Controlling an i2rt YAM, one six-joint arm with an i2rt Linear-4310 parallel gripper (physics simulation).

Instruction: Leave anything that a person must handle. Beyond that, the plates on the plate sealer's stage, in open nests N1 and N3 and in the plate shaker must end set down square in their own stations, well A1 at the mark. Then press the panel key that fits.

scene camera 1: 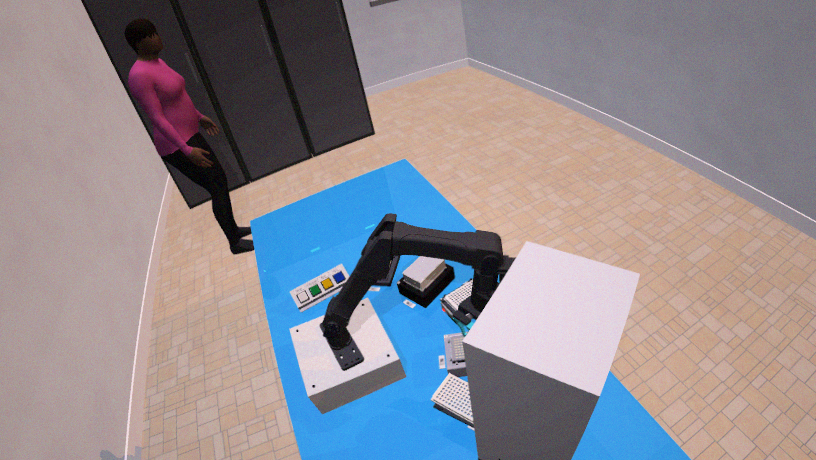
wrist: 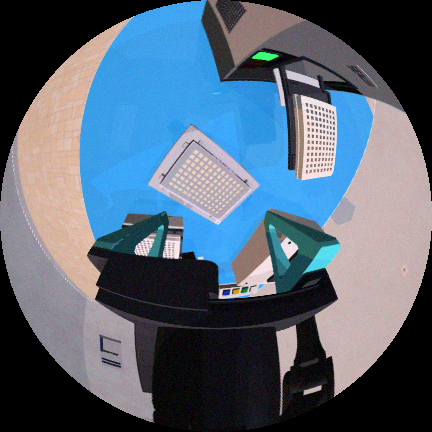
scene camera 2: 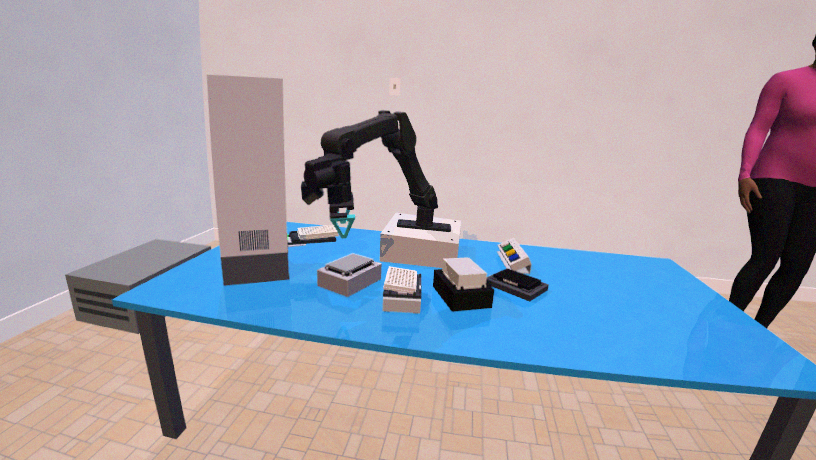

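My gripper is open and empty, above the table near grey nest N1. N1 holds a plate that looks roughly parallel to its rim. A white plate lies on the sealer's stage and reaches past its end. The shaker's white plate is partly hidden by my finger in the wrist view. N3's black plate is mostly behind the arm in scene camera 1. Well A1 cannot be made out.
The tall sealer housing stands beside the stage. A white block stands in black nest N2. The key panel has white, green, yellow and blue keys. A person stands by the table end.
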